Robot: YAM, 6 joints.
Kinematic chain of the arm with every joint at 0, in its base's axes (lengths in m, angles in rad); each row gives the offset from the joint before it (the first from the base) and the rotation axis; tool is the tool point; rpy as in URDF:
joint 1: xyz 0 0 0.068 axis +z
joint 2: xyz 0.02 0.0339 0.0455 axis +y
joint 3: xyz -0.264 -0.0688 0 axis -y
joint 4: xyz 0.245 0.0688 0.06 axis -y
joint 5: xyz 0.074 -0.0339 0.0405 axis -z
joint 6: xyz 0.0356 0 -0.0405 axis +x
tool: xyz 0 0 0 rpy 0 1.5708 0
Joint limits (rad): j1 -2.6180..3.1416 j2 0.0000..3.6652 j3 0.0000..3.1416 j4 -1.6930..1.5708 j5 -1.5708..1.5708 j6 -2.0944..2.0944
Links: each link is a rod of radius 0.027 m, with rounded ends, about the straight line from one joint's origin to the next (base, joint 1, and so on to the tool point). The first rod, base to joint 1, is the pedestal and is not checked.
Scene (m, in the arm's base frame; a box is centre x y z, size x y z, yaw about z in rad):
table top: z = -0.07
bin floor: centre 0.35 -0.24 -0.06 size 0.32 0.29 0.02 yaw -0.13
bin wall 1: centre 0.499 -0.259 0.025 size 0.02 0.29 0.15 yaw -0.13
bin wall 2: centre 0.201 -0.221 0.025 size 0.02 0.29 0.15 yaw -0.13
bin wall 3: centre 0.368 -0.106 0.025 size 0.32 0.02 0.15 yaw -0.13
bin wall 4: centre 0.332 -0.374 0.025 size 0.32 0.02 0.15 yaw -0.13
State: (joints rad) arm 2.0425 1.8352 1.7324 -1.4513 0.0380 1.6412
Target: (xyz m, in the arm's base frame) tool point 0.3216 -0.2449 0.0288
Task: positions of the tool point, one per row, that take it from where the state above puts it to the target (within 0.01 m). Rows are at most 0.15 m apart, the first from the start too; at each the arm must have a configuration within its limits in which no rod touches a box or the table.
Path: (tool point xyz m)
1: -0.0585 0.3440 0.2841
2: 0.0464 0.3538 0.2746
3: 0.1518 0.3314 0.2648
4: 0.2476 0.2776 0.2548
5: 0.3244 0.1961 0.2446
6: 0.3743 0.0936 0.2340
7: 0.3917 -0.0210 0.2233
8: 0.3739 -0.1375 0.2123
9: 0.3216 -0.2449 0.2011
10: 0.3293 -0.2505 0.1149
11: 0.3216 -0.2449 0.0288

